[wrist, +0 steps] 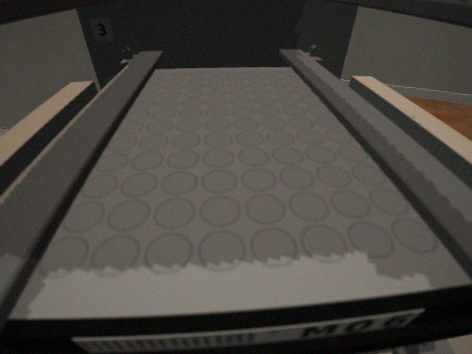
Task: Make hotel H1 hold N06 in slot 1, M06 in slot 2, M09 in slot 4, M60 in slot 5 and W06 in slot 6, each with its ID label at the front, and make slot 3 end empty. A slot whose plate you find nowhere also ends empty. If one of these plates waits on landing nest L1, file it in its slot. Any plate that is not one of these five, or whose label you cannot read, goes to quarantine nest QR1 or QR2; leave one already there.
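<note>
A plate (220, 210) with a round-well pattern fills the middle of the wrist view. The label (250, 334) on its near edge has a bar code and reads M06, its last sign blurred. My gripper (227, 100) is shut on this plate, with one pale finger along each side. The plate lies inside the hotel, between a left rail (95, 117) and a right rail (365, 122) that overlap its side edges in the view. A tag "3" (102, 29) shows at the back left, a little above the far rail ends. Whether the plate rests on supports is hidden.
The hotel's dark back panel (225, 35) stands just beyond the plate's far edge. Dark bars cross both top corners, above the plate. The rails run close beside the fingers. Grey wall shows on both sides, and a brown floor (445, 117) at the right.
</note>
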